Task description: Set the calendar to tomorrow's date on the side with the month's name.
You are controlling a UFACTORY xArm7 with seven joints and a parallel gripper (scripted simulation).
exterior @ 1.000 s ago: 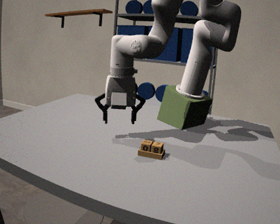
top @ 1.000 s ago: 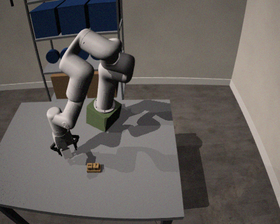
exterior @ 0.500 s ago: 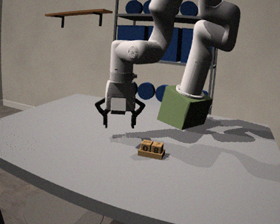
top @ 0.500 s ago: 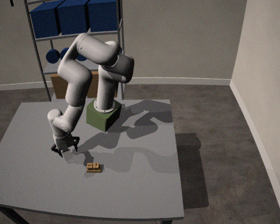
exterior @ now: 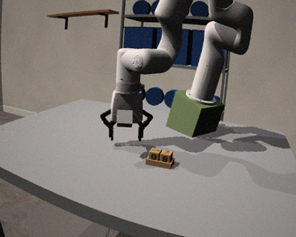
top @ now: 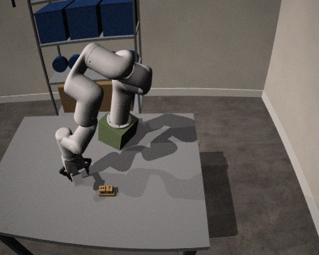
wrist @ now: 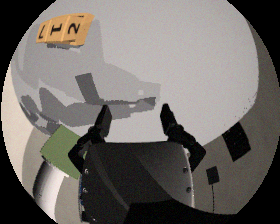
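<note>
Right now the cube is 12 cm to the left of my hand, 10 cm ahead of it and 1 cm below it. Also, from my hand: wooden calendar tray: 14 cm to the left, 10 cm ahead, 2 cm below.
</note>
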